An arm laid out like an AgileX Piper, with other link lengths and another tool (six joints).
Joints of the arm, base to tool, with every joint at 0 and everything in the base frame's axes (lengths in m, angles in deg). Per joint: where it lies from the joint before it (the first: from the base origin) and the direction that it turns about. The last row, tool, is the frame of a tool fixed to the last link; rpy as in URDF.
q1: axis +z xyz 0 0 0.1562
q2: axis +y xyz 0 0 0
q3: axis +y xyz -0.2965 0 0.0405
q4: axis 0.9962 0 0.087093 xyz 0.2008 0 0.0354
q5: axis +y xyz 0 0 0
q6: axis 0.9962 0 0.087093 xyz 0.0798 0 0.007
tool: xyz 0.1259 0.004 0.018 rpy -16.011 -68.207 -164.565
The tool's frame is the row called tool.
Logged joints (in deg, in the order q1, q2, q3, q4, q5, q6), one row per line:
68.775, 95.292, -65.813, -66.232, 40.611, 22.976
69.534, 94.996, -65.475, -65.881, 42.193, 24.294
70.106, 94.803, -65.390, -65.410, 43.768, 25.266
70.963, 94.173, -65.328, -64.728, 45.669, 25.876
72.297, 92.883, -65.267, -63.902, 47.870, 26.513
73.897, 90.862, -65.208, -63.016, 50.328, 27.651
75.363, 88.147, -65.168, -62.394, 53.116, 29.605
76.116, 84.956, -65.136, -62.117, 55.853, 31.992
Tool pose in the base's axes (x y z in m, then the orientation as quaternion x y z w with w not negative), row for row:
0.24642, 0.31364, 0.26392, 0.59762, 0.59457, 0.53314, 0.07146
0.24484, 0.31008, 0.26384, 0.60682, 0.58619, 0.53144, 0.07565
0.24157, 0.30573, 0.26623, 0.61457, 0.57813, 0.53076, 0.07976
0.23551, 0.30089, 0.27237, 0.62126, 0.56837, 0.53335, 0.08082
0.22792, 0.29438, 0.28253, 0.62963, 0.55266, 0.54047, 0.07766
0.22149, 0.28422, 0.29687, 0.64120, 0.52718, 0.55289, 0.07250
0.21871, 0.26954, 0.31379, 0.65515, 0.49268, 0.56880, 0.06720
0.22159, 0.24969, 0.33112, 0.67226, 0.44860, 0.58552, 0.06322
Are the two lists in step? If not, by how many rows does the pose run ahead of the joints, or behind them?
The pose runs 1 row ahead of the joints: the pose in row i belongs to the joints in row i + 1.
